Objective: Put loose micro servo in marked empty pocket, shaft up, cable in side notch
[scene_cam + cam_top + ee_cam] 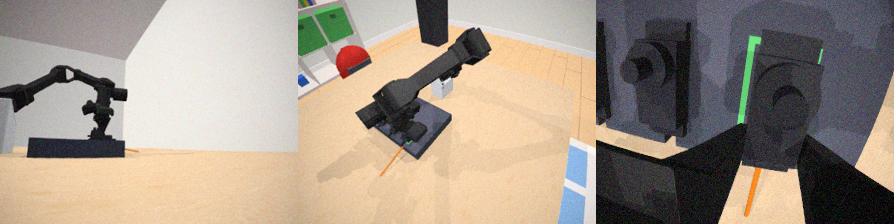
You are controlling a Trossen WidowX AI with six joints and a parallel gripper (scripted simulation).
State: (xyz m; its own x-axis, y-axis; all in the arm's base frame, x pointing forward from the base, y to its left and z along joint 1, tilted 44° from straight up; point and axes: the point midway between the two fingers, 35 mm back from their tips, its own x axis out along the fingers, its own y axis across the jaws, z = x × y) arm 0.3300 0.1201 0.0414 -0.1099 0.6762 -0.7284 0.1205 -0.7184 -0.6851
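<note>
Now: gripper tip 11 cm past the dark deck, 9 cm to the left of it and 5 cm above it.
</note>
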